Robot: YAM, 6 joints.
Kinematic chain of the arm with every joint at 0, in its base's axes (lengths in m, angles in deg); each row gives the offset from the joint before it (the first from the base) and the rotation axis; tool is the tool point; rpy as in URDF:
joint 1: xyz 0 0 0.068 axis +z
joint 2: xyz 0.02 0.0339 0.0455 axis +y
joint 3: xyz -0.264 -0.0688 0 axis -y
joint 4: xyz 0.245 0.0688 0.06 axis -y
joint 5: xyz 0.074 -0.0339 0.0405 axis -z
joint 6: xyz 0.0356 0 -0.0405 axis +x
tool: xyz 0 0 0 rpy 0 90 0
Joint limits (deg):
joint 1: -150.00..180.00
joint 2: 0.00..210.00
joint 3: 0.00..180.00
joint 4: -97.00..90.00
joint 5: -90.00..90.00
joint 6: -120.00..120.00
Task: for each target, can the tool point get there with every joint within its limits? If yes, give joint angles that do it. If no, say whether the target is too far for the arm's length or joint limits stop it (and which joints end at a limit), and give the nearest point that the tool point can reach.
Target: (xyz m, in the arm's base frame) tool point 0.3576 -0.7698 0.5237
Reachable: no: too far | nearest point 0.2447 -0.5268 0.3911 | short by 0.299 m
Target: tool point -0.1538 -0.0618 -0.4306
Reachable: no: joint limits stop it (at a limit: joint 1, joint 2) | nearest point -0.1568 -0.0807 -0.3719 | short by 0.062 m
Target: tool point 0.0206 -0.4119 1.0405
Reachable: no: too far | nearest point 0.0132 -0.2636 0.6898 | short by 0.381 m
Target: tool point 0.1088 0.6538 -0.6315
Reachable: no: too far | nearest point 0.0741 0.4451 -0.3183 | short by 0.378 m
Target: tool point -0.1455 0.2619 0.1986
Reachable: yes | joints 122.03 90.95 29.30 66.12 25.87 -90.00
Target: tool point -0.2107 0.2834 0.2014
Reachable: yes | joints 126.27 106.68 80.08 -57.43 -3.59 14.19
